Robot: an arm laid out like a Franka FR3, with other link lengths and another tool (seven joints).
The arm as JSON. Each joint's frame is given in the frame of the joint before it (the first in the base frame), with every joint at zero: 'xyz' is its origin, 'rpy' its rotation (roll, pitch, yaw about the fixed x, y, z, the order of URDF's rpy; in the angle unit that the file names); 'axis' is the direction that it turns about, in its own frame. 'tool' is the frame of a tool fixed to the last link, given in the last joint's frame.
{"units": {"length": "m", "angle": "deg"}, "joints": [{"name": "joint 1", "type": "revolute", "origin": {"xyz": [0.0, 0.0, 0.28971], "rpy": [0.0, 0.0, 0.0]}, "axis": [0.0, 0.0, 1.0]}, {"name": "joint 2", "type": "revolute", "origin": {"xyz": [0.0, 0.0, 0.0], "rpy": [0.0, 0.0, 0.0]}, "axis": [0.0, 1.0, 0.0]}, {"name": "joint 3", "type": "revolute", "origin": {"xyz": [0.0, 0.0, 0.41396], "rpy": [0.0, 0.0, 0.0]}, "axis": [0.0, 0.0, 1.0]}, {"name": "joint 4", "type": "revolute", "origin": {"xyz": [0.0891, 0.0, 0.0], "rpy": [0.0, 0.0, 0.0]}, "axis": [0.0, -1.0, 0.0]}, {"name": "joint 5", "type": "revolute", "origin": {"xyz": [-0.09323, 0.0, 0.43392], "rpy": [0.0, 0.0, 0.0]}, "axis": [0.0, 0.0, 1.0]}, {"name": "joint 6", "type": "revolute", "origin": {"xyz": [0.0, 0.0, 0.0], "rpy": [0.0, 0.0, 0.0]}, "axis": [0.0, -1.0, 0.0]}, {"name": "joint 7", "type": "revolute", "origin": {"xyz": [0.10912, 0.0, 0.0], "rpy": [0.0, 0.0, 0.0]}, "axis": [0.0, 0.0, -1.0]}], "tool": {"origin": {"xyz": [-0.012, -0.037, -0.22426], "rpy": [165.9, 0.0, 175.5]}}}
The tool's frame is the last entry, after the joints.
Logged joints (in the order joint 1, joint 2, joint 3, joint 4, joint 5, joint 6, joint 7), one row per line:
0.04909 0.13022 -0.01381 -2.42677 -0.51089 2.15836 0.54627
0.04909 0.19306 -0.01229 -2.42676 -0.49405 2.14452 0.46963
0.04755 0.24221 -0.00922 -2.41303 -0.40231 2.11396 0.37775
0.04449 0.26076 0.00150 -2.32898 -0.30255 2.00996 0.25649
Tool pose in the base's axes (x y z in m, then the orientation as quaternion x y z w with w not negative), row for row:
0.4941 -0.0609 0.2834 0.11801 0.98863 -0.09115 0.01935
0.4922 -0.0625 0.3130 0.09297 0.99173 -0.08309 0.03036
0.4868 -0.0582 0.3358 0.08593 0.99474 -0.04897 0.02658
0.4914 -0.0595 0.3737 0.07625 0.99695 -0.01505 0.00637
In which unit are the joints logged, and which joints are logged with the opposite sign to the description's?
The joints are logged in radians. Opposite sign: joint 2, joint 3.
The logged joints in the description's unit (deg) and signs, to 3 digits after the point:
2.813 -7.461 0.791 -139.044 -29.272 123.665 31.299
2.813 -11.062 0.704 -139.043 -28.307 122.872 26.908
2.724 -13.878 0.528 -138.256 -23.051 121.121 21.643
2.549 -14.940 -0.086 -133.441 -17.335 115.162 14.696

